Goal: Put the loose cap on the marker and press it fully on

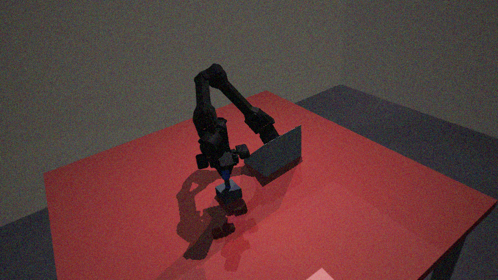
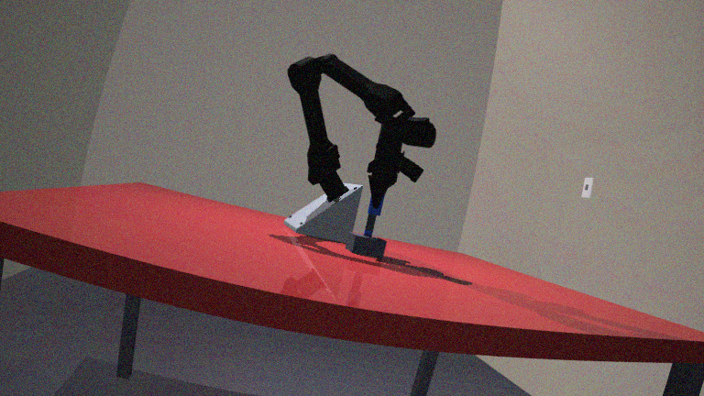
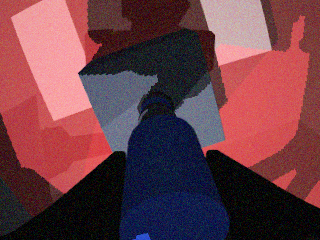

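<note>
The holder block lies 9 cm below my gripper tip. From my gripper tip the other things lie so: blue marker cap: 1 cm above.
</note>
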